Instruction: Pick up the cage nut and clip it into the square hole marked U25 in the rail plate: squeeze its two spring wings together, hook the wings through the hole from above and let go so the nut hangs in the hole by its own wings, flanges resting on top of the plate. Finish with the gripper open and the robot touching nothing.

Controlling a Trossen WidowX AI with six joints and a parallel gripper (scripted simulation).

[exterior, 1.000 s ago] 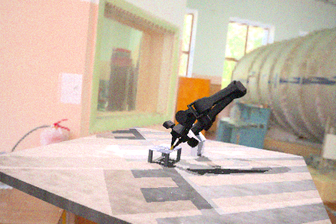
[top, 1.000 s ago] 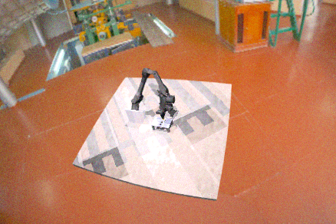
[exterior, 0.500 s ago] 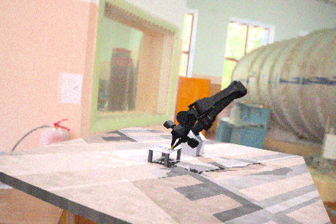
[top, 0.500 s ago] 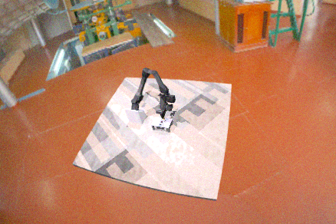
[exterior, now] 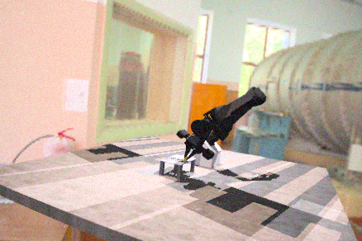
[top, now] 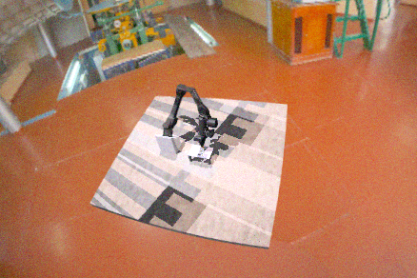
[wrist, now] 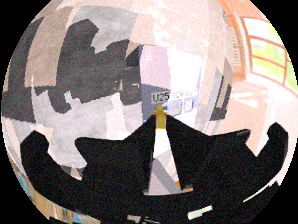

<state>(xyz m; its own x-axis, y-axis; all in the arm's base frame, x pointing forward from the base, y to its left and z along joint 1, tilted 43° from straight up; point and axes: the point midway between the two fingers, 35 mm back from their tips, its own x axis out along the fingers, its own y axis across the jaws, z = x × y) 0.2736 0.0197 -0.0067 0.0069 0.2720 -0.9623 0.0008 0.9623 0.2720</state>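
Now: gripper tip 10 mm above the small yellow cage nut. From my gripper tip the other things lie so: label 20 mm ahead, 40 mm to the right, 10 mm below.
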